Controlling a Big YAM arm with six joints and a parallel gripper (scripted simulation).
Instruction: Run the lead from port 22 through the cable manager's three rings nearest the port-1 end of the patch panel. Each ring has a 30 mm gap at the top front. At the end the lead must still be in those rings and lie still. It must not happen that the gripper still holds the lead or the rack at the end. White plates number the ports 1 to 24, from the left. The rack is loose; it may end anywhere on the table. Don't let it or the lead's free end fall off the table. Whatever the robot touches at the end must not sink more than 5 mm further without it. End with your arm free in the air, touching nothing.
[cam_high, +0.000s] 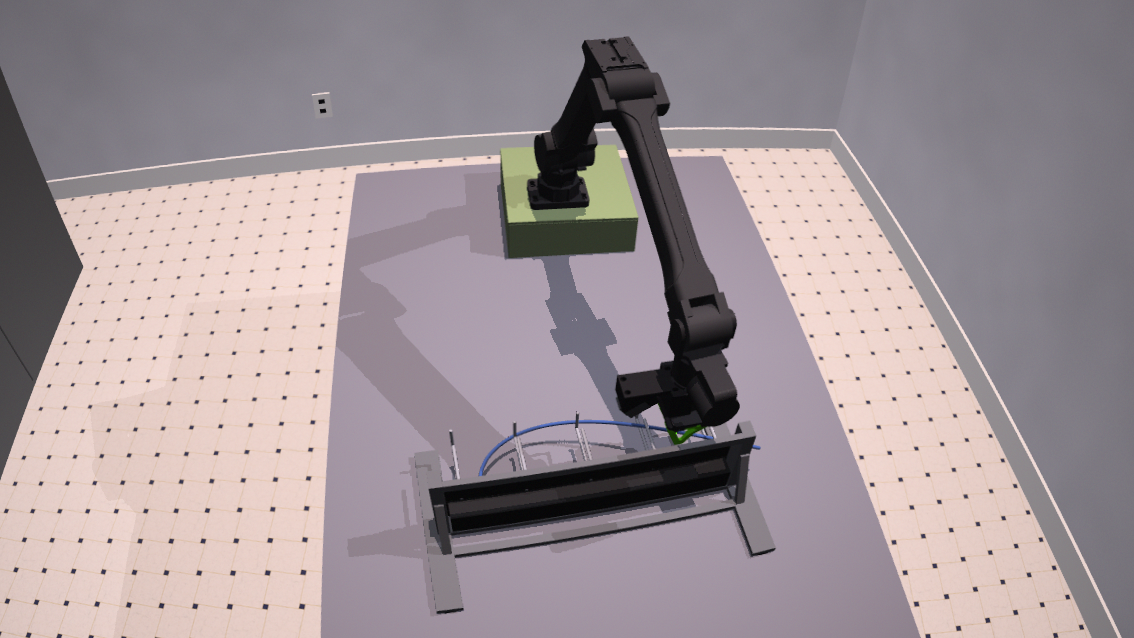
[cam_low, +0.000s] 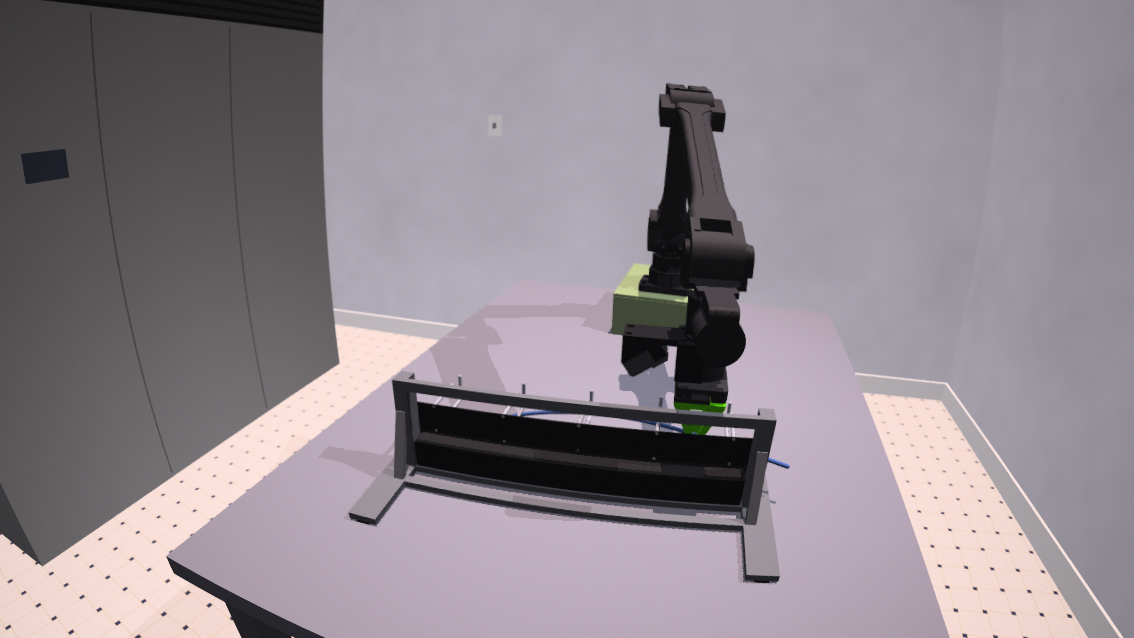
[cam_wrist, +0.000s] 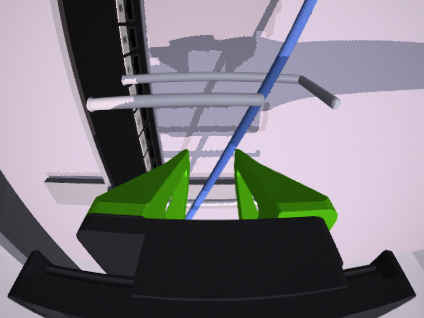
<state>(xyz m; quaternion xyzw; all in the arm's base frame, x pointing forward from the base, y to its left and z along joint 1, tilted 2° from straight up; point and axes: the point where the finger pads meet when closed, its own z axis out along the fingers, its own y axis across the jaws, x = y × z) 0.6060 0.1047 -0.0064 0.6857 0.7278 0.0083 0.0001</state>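
The rack lies 15 cm to the right of my hand and 8 cm ahead of it.
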